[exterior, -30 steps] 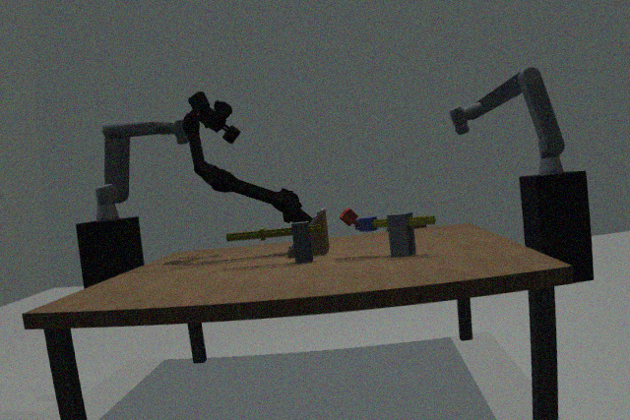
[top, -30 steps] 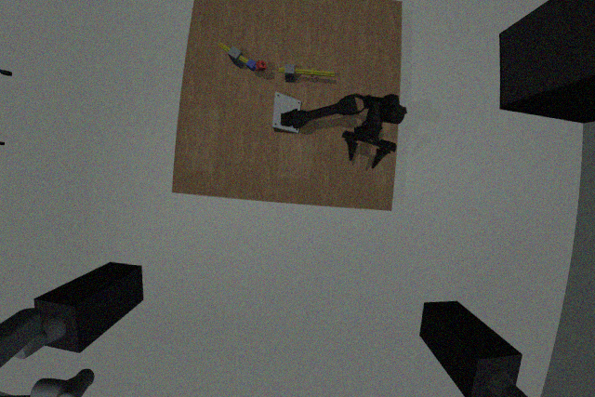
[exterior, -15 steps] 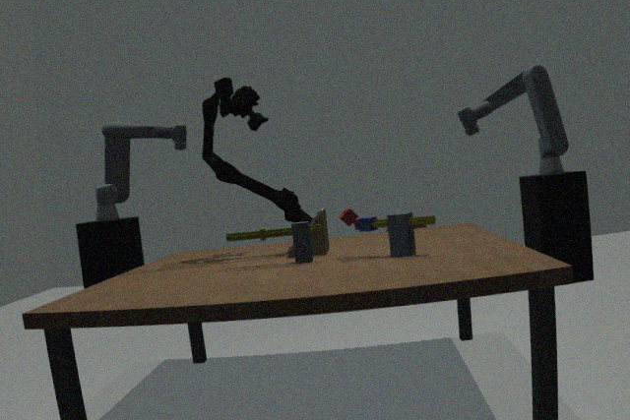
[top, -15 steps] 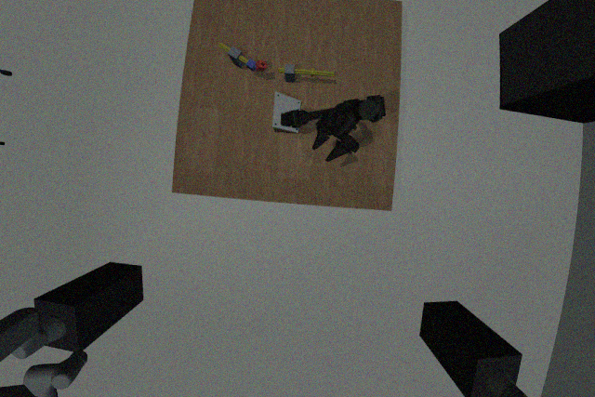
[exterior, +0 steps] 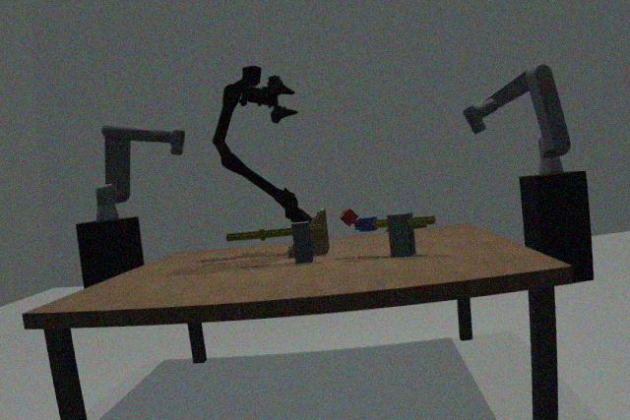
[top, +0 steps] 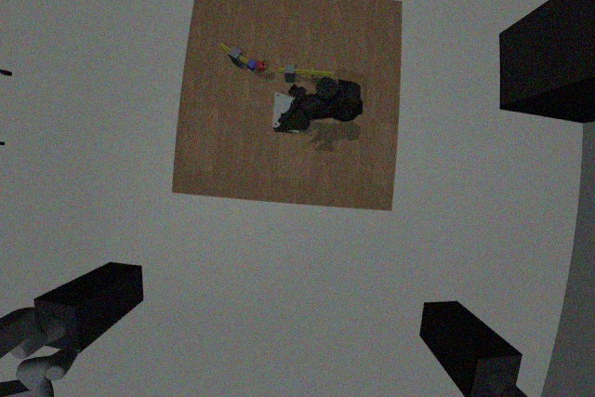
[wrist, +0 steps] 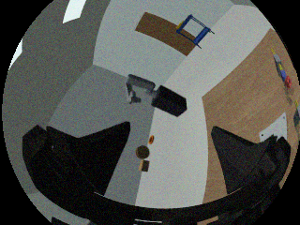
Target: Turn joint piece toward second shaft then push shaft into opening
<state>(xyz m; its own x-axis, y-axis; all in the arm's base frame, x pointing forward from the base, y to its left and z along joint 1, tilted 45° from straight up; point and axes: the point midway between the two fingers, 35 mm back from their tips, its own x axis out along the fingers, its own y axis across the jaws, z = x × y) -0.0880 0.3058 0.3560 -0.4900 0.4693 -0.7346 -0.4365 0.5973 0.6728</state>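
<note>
The red square joint piece is 40 cm ahead of my gripper tip, 15 cm to the left of it and 43 cm below it.
</note>
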